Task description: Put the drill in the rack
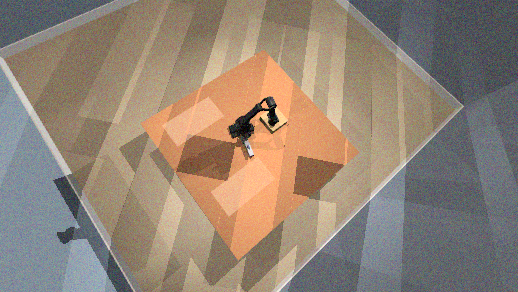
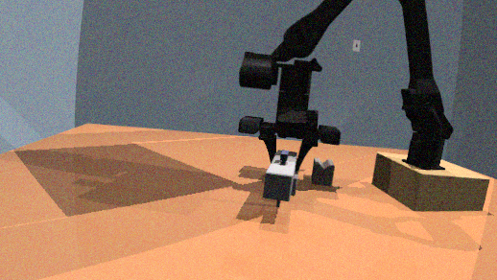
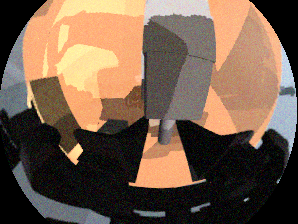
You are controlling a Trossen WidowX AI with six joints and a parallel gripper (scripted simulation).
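My gripper tip is 50 mm to the right of the tan drill, 30 mm below it and 20 mm short of it. Round my gripper tip: grey notched rack: 90 mm behind, 10 mm to the right; then dark blue key: 120 mm to the left, 60 mm ahead, 40 mm above.
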